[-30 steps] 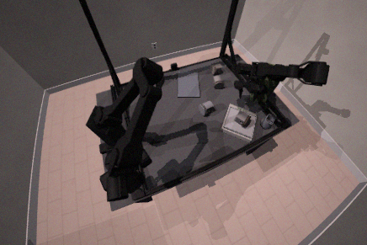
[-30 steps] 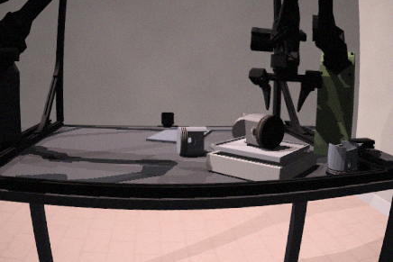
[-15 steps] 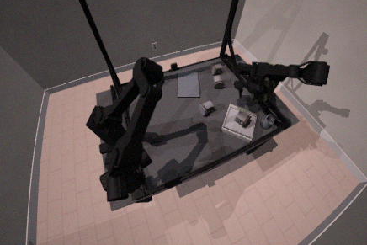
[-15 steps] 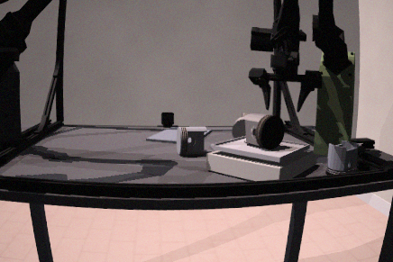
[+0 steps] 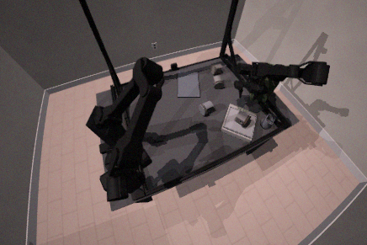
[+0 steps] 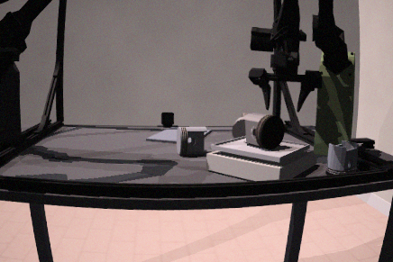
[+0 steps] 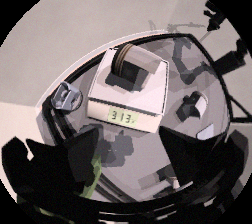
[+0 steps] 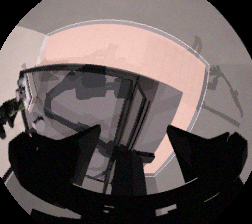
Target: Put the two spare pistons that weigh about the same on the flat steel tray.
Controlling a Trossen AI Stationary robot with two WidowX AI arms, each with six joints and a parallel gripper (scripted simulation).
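My left hand is 100 mm short of the white scale pan, 80 mm to the left of it and 110 mm above it. Also, from my left hand: flat grey steel tray: 310 mm behind, 250 mm to the right, 150 mm below; then piston: 360 mm behind, 10 mm to the right, 120 mm below.
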